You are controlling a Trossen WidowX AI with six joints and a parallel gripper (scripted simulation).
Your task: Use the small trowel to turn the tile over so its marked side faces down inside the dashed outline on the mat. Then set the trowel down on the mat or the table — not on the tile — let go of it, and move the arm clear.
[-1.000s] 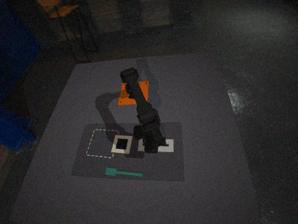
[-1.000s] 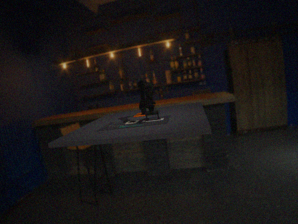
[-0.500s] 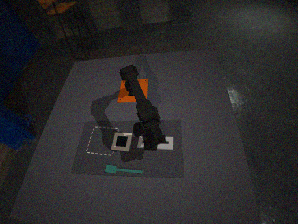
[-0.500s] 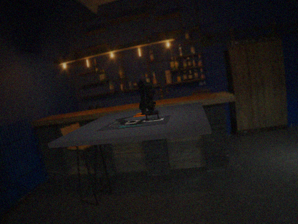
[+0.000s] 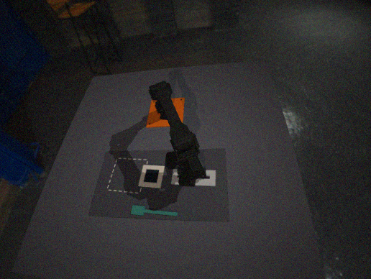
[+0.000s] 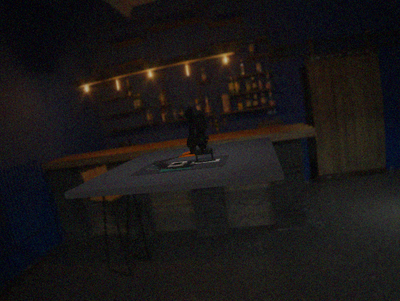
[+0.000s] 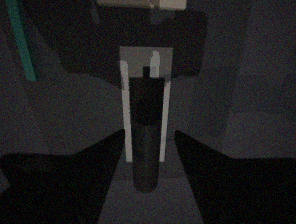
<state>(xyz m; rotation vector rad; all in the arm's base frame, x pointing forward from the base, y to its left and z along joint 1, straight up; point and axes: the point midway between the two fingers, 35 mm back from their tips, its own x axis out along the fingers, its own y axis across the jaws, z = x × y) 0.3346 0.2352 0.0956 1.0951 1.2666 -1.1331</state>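
Right now the trowel is 10 mm ahead of my gripper tip, 20 mm to the right of it and 30 mm below it. Round my gripper tip: pale tile 40 mm ahead, 200 mm to the right, 60 mm below; then dark mat 60 mm ahead, 160 mm to the right, 90 mm below; then flat teal trowel-shaped piece 200 mm ahead, 150 mm to the right, 60 mm below.
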